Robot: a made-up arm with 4 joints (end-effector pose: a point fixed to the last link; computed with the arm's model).
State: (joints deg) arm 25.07 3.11 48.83 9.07
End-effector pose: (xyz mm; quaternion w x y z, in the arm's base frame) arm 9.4 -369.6 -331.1 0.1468 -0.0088 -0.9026 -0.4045
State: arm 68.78 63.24 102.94 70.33
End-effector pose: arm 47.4 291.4 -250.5 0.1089 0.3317 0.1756 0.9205
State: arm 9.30 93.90 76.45 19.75
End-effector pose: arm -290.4 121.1 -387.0 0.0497 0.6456 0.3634 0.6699
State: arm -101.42 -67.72 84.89 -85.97
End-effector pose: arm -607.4 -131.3 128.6 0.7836 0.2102 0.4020 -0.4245
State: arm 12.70 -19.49 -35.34 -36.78
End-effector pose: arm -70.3 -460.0 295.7 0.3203 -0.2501 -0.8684 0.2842
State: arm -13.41 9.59 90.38 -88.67
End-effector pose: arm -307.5 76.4 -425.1 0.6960 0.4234 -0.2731 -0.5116
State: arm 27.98 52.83 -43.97 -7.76
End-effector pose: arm -396.2 -429.4 207.8 0.3835 -0.5529 -0.7373 0.0601
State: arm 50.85 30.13 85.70 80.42
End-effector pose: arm -16.7 14.9 -437.8 0.2512 0.3606 0.4801 0.7592
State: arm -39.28 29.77 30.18 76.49
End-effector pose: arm -469.2 -288.5 242.5 0.0473 0.5674 0.7832 -0.2498
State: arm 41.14 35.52 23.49 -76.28
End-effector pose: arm -129.0 -239.3 -441.7 0.6330 0.1808 -0.6276 -0.4156
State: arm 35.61 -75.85 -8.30 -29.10
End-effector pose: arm 131.1 -216.4 370.9 0.0866 -0.2056 0.8980 -0.3792
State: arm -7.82 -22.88 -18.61 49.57
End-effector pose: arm -77.0 -397.9 351.4 0.2044 0.0394 0.9339 -0.2907
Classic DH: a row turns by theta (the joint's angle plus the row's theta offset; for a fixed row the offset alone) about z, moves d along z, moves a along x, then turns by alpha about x. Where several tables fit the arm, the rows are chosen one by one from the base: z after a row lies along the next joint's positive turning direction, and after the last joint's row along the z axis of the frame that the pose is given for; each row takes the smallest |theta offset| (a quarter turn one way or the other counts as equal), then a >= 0, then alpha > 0; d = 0 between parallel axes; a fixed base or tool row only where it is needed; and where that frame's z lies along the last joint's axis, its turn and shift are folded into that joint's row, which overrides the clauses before.
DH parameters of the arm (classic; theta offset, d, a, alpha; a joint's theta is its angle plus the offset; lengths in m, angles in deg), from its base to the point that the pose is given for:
base (fixed): 21.93 0.0196 -0.1287 73.97
joint 1: 14.57 0.0214 -0.0302 113.51
joint 2: -62.08 0.002 0.0355 -80.65
joint 3: 70.92 0.0496 -0.0303 -112.17
joint 4: 54.99 0.4926 -0.0969 -83.69
tool (fixed): 6.23 -0.1133 0 0

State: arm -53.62 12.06 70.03 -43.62
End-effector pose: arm -540.4 -208.9 -196.8 0.7259 -0.2546 -0.4151 -0.4857
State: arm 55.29 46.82 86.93 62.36
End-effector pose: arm 6.0 99.9 -411.7 0.1656 0.3171 0.4274 0.8303
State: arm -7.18 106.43 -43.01 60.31
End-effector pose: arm -235.7 -112.1 484.1 0.3644 -0.6650 -0.4533 0.4684
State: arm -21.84 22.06 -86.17 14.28
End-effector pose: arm 91.2 30.1 467.6 0.2367 -0.2933 -0.4964 0.7820
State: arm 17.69 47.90 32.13 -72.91
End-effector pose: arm -332.3 -176.7 -409.7 0.6581 0.0275 -0.5132 -0.5502
